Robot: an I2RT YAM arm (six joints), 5 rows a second.
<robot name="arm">
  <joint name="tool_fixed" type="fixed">
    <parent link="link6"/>
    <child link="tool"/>
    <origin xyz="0 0 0" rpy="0 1.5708 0"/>
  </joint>
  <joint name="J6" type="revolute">
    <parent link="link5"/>
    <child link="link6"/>
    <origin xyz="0.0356 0 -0.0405"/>
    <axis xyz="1 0 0"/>
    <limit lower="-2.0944" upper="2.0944"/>
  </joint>
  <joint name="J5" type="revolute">
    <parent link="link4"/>
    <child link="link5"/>
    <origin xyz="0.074 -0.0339 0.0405"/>
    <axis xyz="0 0 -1"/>
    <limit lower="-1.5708" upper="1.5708"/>
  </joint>
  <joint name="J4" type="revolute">
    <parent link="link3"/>
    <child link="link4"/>
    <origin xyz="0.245 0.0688 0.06"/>
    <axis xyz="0 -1 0"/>
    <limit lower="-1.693" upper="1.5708"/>
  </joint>
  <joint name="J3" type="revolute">
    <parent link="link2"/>
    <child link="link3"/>
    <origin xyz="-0.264 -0.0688 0"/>
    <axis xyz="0 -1 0"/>
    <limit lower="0" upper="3.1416"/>
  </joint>
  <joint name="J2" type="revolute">
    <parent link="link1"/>
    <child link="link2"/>
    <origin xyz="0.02 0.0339 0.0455"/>
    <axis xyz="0 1 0"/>
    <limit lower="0" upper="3.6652"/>
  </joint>
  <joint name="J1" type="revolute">
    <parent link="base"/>
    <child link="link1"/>
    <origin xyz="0 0 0.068"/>
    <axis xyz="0 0 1"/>
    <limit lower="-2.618" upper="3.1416"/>
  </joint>
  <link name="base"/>
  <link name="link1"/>
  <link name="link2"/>
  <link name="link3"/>
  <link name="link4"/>
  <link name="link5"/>
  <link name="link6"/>
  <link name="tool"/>
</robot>
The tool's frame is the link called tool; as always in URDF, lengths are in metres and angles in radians.
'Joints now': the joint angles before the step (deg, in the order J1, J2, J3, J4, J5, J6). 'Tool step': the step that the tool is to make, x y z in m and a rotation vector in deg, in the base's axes. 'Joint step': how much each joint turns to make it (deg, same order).
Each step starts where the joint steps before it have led.
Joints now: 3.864 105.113 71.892 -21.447 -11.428 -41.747
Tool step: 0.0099 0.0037 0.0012 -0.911 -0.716 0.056
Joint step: 0.526 1.841 2.554 -0.098 1.054 -0.181
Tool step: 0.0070 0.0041 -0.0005 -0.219 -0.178 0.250
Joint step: 0.530 1.502 1.846 -0.169 0.353 0.091
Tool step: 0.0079 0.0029 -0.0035 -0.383 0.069 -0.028
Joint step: 0.350 1.933 1.838 0.006 0.526 0.085
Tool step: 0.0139 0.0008 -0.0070 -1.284 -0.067 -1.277
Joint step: 0.087 3.325 3.058 0.267 1.841 0.351
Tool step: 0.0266 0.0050 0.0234 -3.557 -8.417 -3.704
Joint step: 0.799 2.296 6.602 3.770 6.247 0.624
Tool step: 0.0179 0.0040 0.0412 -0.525 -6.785 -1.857
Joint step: 0.440 0.808 8.541 -1.046 2.553 0.613
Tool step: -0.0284 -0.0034 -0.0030 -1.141 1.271 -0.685
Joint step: 0.083 -5.972 -8.748 1.389 1.222 -0.265
